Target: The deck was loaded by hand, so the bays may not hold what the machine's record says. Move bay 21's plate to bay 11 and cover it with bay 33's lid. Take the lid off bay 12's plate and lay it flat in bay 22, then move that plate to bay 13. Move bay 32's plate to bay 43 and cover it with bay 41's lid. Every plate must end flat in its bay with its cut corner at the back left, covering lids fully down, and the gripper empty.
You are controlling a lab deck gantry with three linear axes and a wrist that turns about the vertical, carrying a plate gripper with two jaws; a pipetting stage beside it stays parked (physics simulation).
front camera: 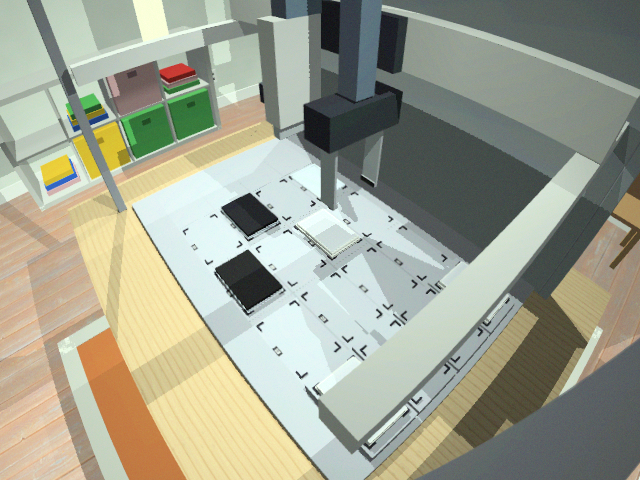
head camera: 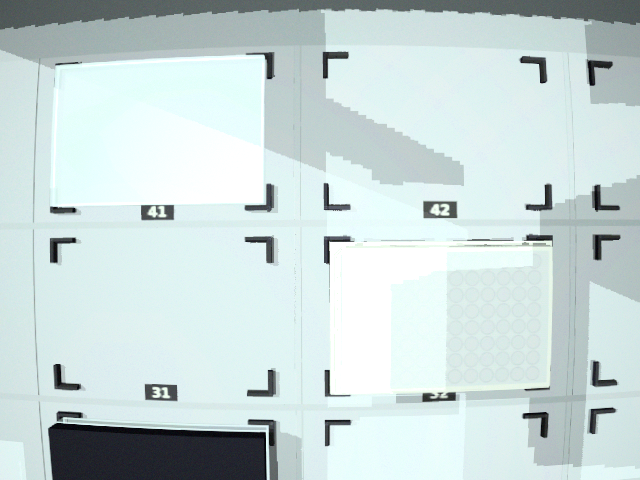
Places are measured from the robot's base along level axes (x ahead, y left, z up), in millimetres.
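Pixels of known places: gripper, between the fingertips: [front camera: 349, 193]; robot's base, origin of its link: [front camera: 184, 231].
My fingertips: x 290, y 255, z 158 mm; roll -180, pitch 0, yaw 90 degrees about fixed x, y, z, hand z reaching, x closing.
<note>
For each thing: its middle in the pictures, then the offset to it from my fingertips.
- white plate, middle of its body: [head camera: 444, 317] [front camera: 327, 231] 2 mm left, 62 mm back, 151 mm down
- black-topped piece with a pale lower edge, middle of its body: [front camera: 248, 213] 105 mm right, 226 mm back, 146 mm down
- black-topped piece, middle of its body: [front camera: 247, 278] 212 mm right, 62 mm back, 146 mm down
My gripper [front camera: 349, 195] is open and empty, its two jaws apart above the deck around bays 32 and 42. It does not show in the head view. A white plate [front camera: 328, 232] [head camera: 493, 320] with faint round wells sits in bay 32; its cut corner is hard to make out. A clear, pale lid [front camera: 312, 177] [head camera: 160, 134] lies in bay 41. A black-topped piece with a pale lower edge [front camera: 250, 212] [head camera: 160, 454] is in bay 21. Another black-topped piece [front camera: 249, 279] sits in bay 12. Bay 33 shows no lid that I can make out.
Pale pieces stand farther right: one [front camera: 338, 376] near the front edge, one [front camera: 450, 276] at the back, others [front camera: 387, 424] [front camera: 497, 308] beyond the beam. The grey beam [front camera: 460, 299] hides part of the deck. The parked pipetting stage [front camera: 292, 77] stands behind the gripper.
</note>
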